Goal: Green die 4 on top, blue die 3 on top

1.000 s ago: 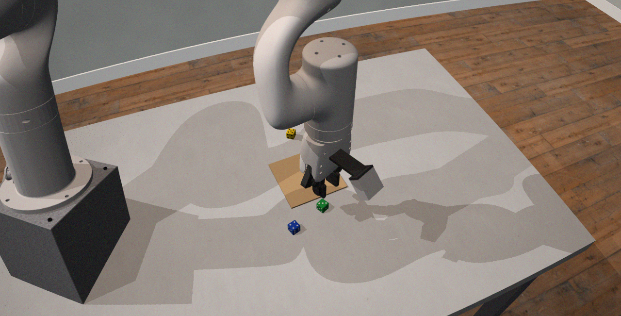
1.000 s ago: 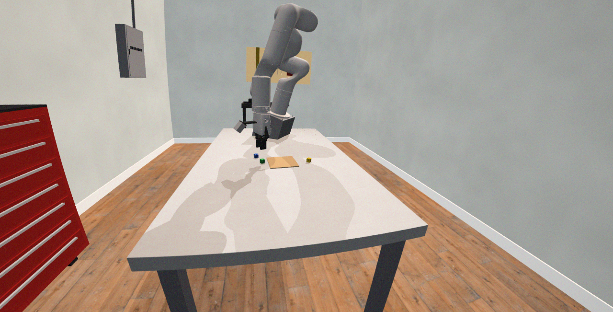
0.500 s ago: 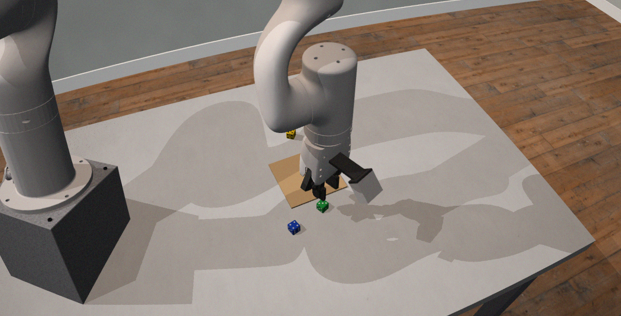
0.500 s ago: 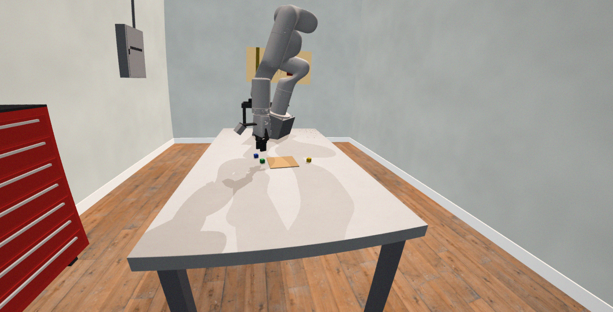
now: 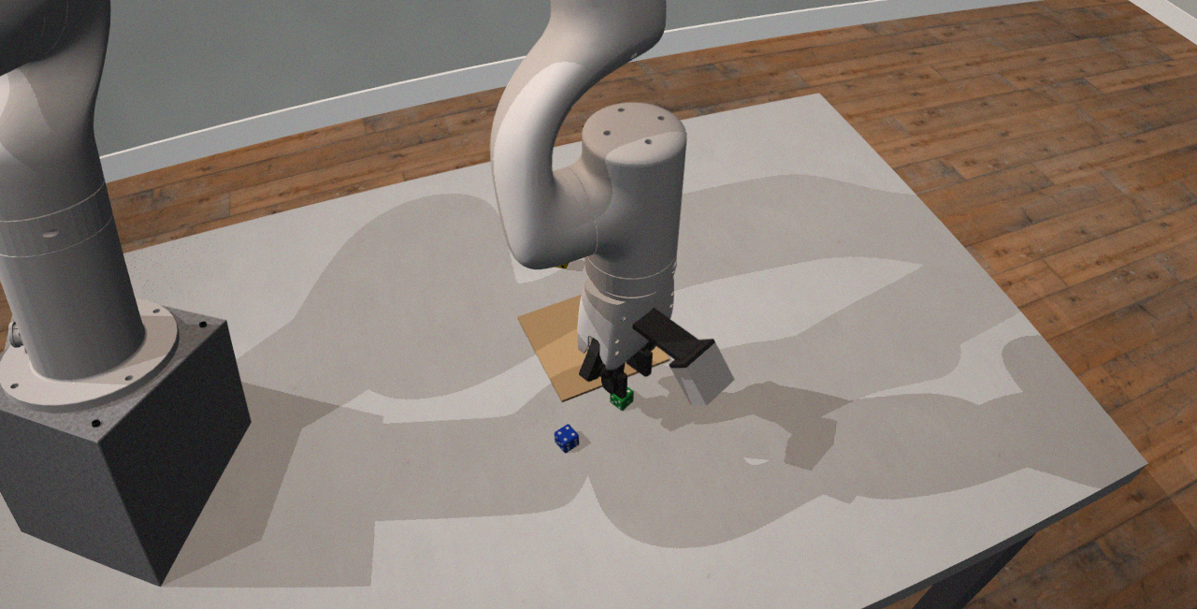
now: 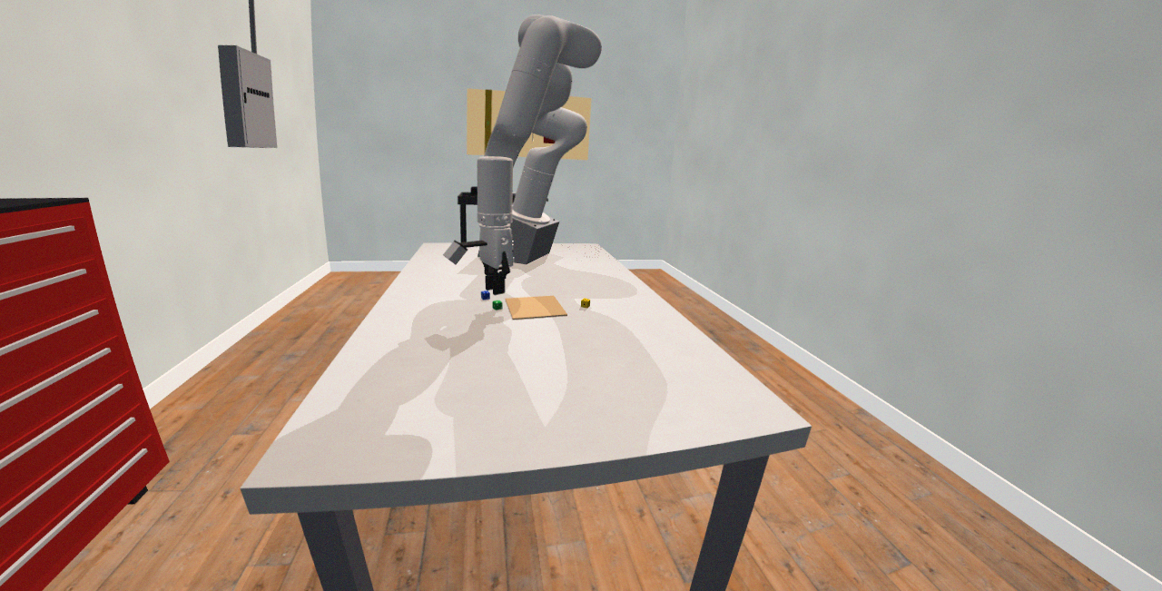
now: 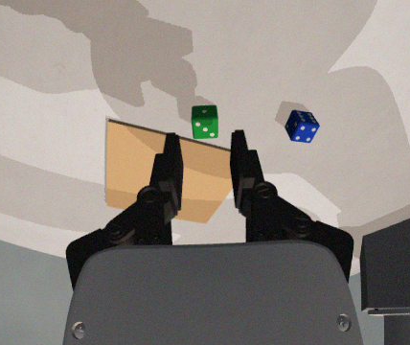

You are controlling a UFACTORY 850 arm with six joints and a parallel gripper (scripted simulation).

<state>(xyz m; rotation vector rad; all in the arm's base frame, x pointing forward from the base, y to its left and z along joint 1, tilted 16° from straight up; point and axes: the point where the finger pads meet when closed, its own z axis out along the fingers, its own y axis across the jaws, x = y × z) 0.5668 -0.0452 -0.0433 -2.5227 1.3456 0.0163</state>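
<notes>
My hand is 60 mm above the green die and 10 mm to the right of it. From my hand the other things lie so: blue die 80 mm behind, 60 mm below, 40 mm to the right; then tan mat 100 mm to the left, 70 mm below, 20 mm behind; then yellow die 240 mm to the left, 60 mm below, 30 mm behind.
</notes>
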